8 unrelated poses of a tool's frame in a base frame.
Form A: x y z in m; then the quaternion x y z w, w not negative.
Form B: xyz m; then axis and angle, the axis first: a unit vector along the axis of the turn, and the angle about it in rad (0 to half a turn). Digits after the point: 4 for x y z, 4 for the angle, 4 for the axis.
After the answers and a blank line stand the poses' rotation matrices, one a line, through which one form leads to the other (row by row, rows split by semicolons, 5 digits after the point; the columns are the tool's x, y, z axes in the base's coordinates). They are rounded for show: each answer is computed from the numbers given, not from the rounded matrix.
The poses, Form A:
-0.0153 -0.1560 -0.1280 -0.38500 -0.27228 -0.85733 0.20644
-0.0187 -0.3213 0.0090 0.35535 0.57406 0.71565 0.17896
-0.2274 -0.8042 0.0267 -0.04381 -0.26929 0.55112 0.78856
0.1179 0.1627 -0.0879 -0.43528 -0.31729 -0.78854 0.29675
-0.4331 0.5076 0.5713 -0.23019 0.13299 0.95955 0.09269
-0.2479 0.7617 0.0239 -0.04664 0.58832 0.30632 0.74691
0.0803 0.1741 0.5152 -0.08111 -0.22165 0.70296 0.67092
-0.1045 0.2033 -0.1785 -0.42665 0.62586 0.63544 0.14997
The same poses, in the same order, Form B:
-0.0153 -0.1560 -0.1280 -0.3935 -0.2783 -0.8762 2.7257
-0.0187 -0.3213 0.0090 0.3612 0.5835 0.7274 2.7817
-0.2274 -0.8042 0.0267 -0.0712 -0.4379 0.8962 1.3247
0.1179 0.1627 -0.0879 -0.4558 -0.3323 -0.8257 2.5390
-0.4331 0.5076 0.5713 -0.2312 0.1336 0.9637 2.9559
-0.2479 0.7617 0.0239 -0.0701 0.8848 0.4607 1.4548
0.0803 0.1741 0.5152 -0.1094 -0.2989 0.9480 1.6707
-0.1045 0.2033 -0.1785 -0.4315 0.6330 0.6427 2.8405

-0.61831 0.56363 0.54773; -0.14432 -0.76649 0.62583; 0.77257 0.30791 0.55527
-0.68340 0.15184 0.71408; 0.66413 -0.27686 0.69447; 0.30314 0.94884 0.08836
0.24750 -0.84559 -0.47299; 0.89278 0.38869 -0.22773; 0.37641 -0.36592 0.85113
-0.44494 0.74422 0.49816; -0.19178 -0.62253 0.75873; 0.87479 0.24205 0.41972
-0.87684 -0.23911 -0.41710; 0.11666 -0.94744 0.29789; -0.46641 0.21255 0.85865
0.12010 -0.51246 0.85027; 0.40271 0.80799 0.43010; -0.90742 0.29076 0.30341
-0.08657 -0.90731 -0.41146; 0.97922 -0.00147 -0.20279; 0.18339 -0.42046 0.88858
-0.59096 -0.72464 -0.35450; -0.34345 -0.17162 0.92336; -0.72994 0.66742 -0.14746

